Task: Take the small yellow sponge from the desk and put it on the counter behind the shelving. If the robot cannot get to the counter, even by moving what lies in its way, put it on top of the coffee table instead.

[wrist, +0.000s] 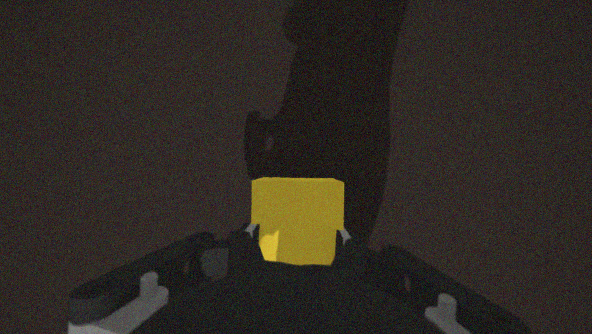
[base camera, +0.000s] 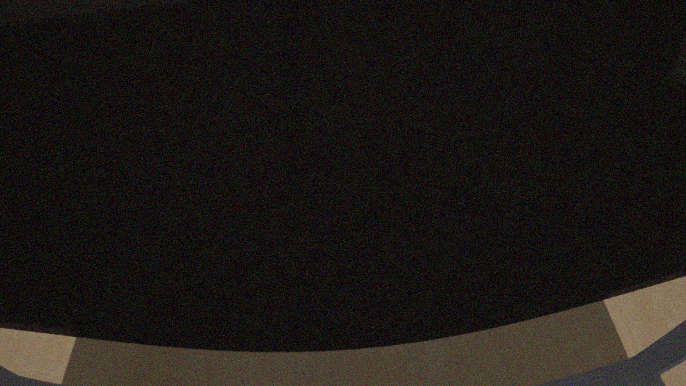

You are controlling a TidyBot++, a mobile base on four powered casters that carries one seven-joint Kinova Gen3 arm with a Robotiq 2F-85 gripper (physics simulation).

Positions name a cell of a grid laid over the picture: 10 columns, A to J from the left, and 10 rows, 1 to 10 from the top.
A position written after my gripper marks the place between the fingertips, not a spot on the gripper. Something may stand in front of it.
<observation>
my gripper: wrist F7; not seen in the base camera view (out of frame)
yellow sponge: wrist F7; not seen in the base camera view (out of frame)
</observation>
